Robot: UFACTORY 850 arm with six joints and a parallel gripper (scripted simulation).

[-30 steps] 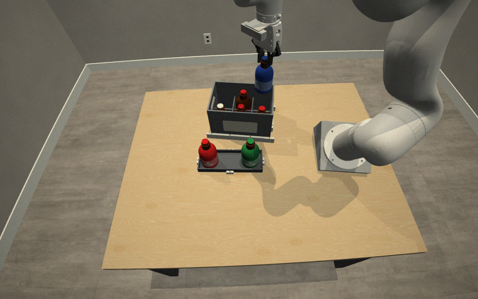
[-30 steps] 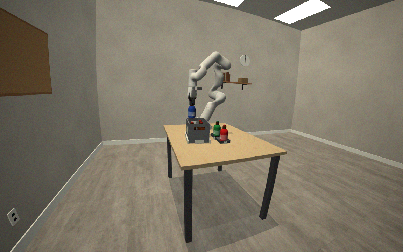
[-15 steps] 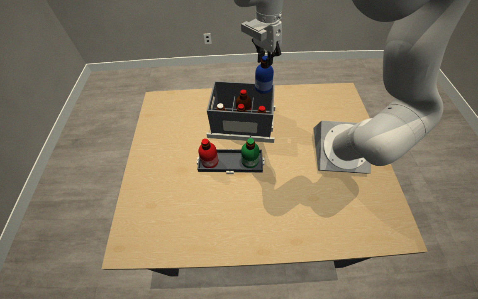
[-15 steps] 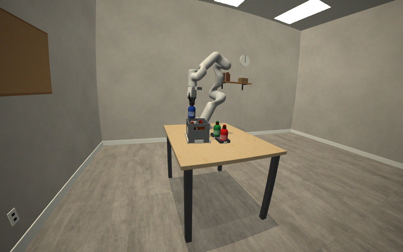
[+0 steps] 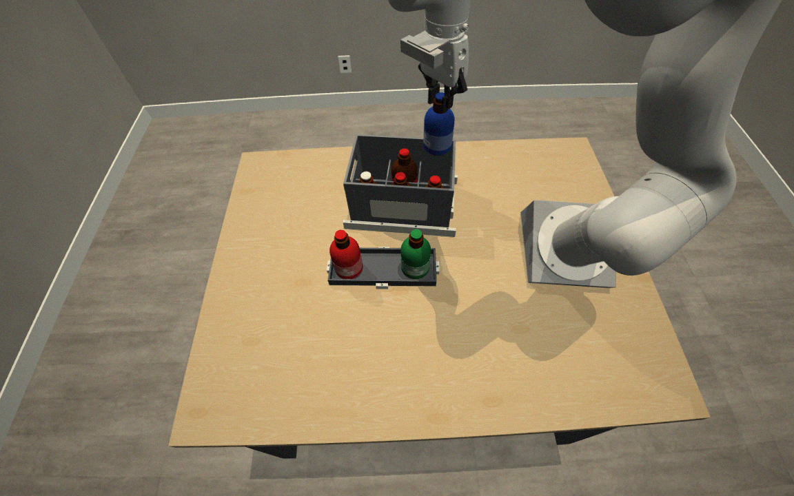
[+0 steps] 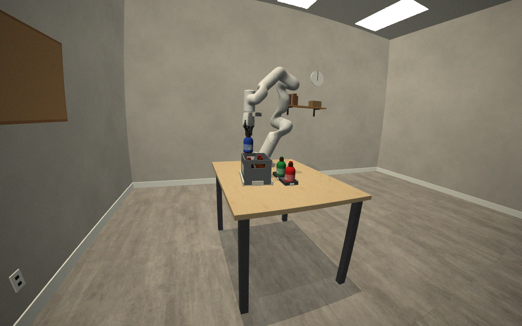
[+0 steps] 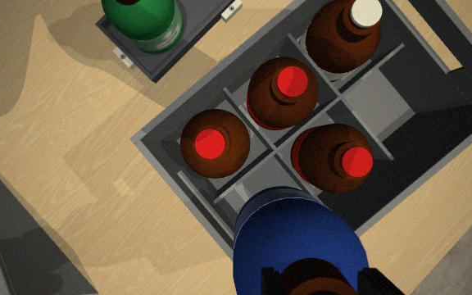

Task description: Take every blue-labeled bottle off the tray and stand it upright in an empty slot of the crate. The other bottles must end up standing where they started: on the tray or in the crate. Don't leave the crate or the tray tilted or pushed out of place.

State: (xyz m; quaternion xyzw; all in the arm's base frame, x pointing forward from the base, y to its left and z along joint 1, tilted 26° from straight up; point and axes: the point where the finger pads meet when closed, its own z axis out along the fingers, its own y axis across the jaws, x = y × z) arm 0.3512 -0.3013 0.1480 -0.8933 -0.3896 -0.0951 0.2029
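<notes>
Right now the blue-labeled bottle is 7 cm below my hand. Round my hand: crate: 9 cm ahead, 4 cm to the left, 25 cm below; green bottle: 4 cm ahead, 26 cm to the left, 25 cm below; white-capped brown bottle: 18 cm ahead, 8 cm to the left, 25 cm below.
</notes>
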